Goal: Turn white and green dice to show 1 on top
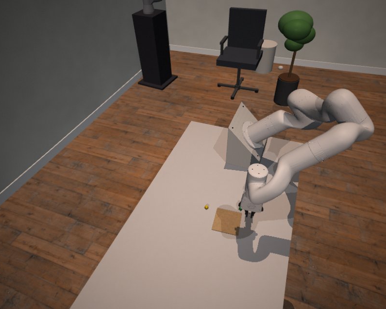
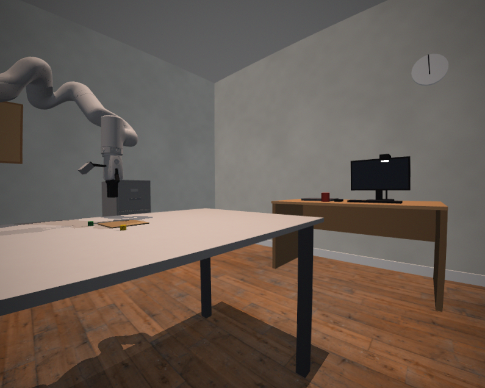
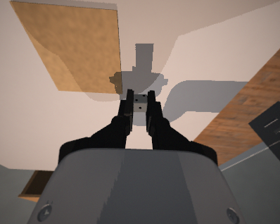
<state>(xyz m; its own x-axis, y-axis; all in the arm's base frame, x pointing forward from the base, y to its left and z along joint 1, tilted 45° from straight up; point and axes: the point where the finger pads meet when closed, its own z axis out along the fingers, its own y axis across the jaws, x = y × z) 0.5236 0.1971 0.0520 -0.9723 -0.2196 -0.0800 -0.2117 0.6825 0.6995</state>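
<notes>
The mat is 2 cm ahead of my hand, 11 cm to the right of it and 12 cm below it. Round my hand: white die 1 cm below; then yellow die 1 cm behind, 24 cm to the right, 12 cm below; then green die 9 cm behind, 7 cm to the right, 12 cm below.
</notes>
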